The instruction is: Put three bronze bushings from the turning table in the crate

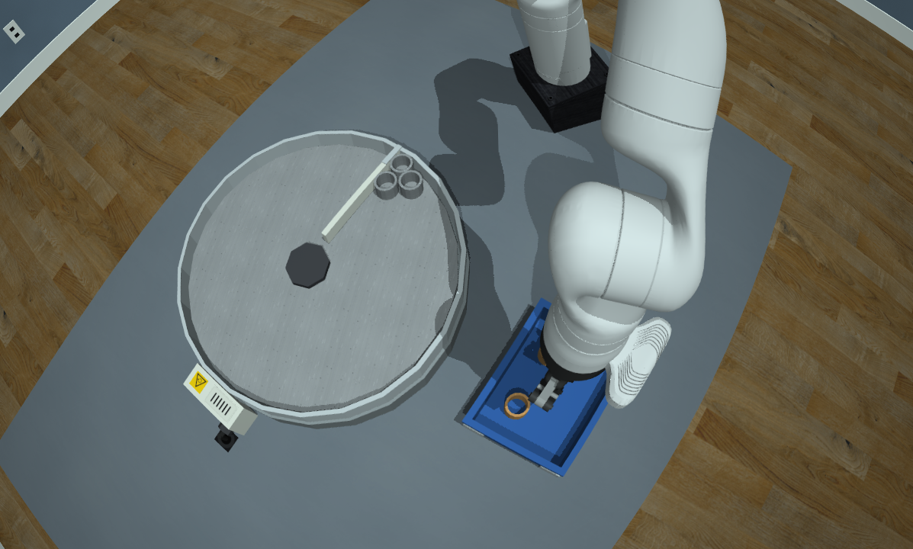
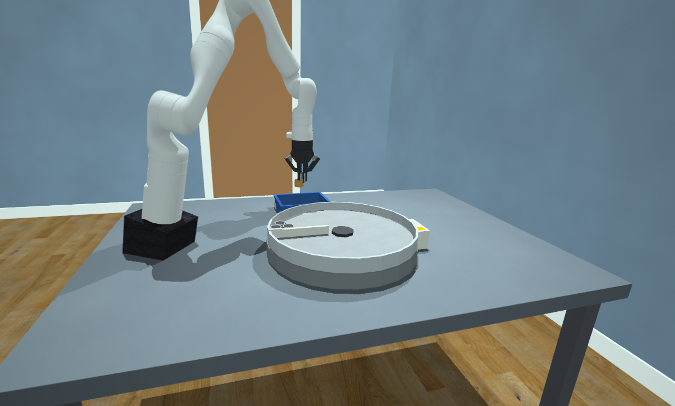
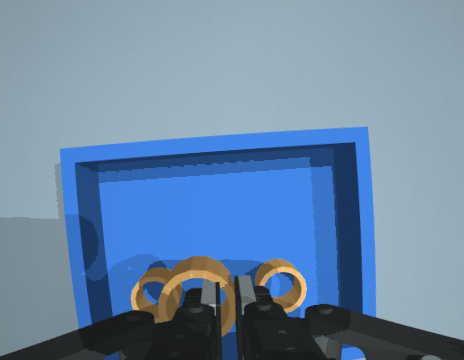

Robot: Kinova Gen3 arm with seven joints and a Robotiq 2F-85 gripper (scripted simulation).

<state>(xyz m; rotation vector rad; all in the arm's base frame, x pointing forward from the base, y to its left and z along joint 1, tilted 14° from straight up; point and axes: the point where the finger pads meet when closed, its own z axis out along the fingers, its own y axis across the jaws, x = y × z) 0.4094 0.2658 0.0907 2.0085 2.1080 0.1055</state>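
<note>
My gripper is now 110 mm above the blue crate. From my hand the other things lie so: turning table: 350 mm to the right, 80 mm below, 60 mm ahead.
</note>
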